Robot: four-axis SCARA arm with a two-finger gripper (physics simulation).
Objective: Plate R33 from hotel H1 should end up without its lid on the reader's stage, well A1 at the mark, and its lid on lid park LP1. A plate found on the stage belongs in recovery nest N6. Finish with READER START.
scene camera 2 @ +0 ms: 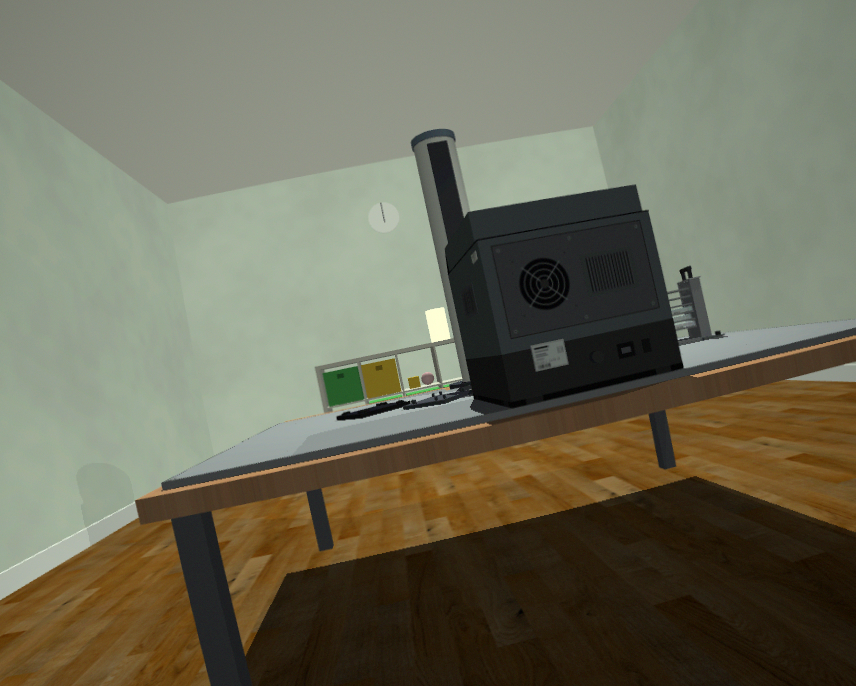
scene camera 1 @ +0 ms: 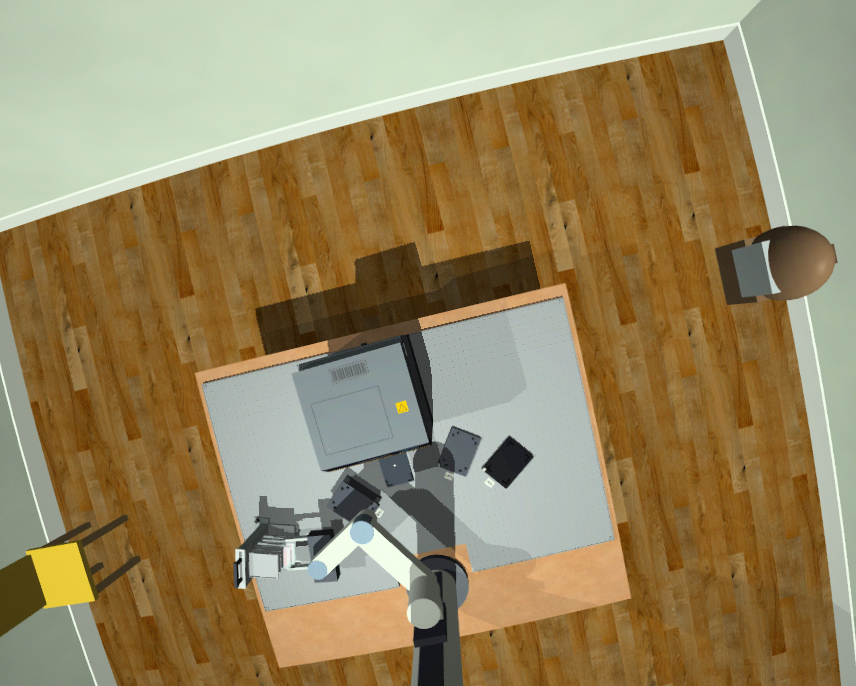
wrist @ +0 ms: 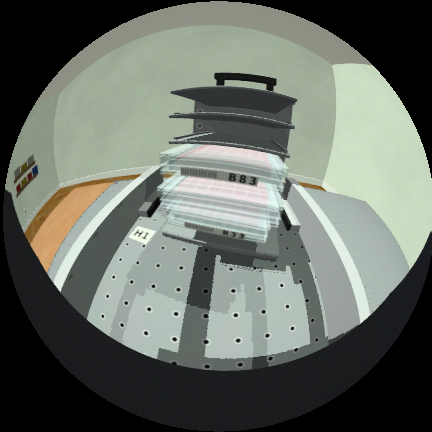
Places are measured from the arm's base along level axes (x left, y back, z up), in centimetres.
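Pixels of known places: gripper, fingertip midpoint: (scene camera 1: pixel 285 553) (wrist: pixel 222 178).
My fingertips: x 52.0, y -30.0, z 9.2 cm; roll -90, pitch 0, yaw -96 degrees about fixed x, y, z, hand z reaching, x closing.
Note:
Behind a point stands the place of what it marks.
Hotel H1 (scene camera 1: pixel 241 568) @(x 63.0, y -33.4, z 19.8 cm) (scene camera 2: pixel 701 307) @(x 61.7, y -39.9, z 10.6 cm) (wrist: pixel 233 97) @(x 54.9, y -30.6, z 16.8 cm) stands at the table's left; its H1 label shows in the wrist view. Clear plate R33 (wrist: pixel 212 230) @(x 49.5, y -29.3, z 5.9 cm) lies low in it, under pinkish plates including B83 (wrist: pixel 220 175) @(x 49.4, y -29.6, z 10.5 cm). My gripper (scene camera 1: pixel 292 555) @(x 52.0, y -30.0, z 9.3 cm) (wrist: pixel 222 178) @(x 52.0, y -30.0, z 9.3 cm) is at the hotel front, its fingertips left and right of the stack, with a narrow gap visible on each side; it looks open. The reader (scene camera 1: pixel 357 421) @(x 4.5, y -78.9, z 36.1 cm) (scene camera 2: pixel 571 285) @(x 2.2, y -99.4, z 19.7 cm) stands at the back. A dark slab (scene camera 1: pixel 395 470) @(x 2.1, y -54.6, z 13.9 cm), seemingly its stage, sticks out in front with no plate visible on it. LP1 and N6 labels are unreadable.
A dark raised holder (scene camera 1: pixel 353 498) @(x 21.6, y -45.1, z 7.3 cm) stands between reader and arm. A grey holder (scene camera 1: pixel 460 448) @(x -21.6, y -53.2, z 2.2 cm) and a black holder (scene camera 1: pixel 508 462) @(x -38.2, y -43.7, z 2.4 cm) lie to the right. Another dark block (scene camera 1: pixel 326 575) is partly under the arm. The arm's column (scene camera 1: pixel 425 603) @(x -1.3, y -20.7, z 35.7 cm) (scene camera 2: pixel 439 185) @(x -2.4, y -7.7, z 69.6 cm) stands at the table's front.

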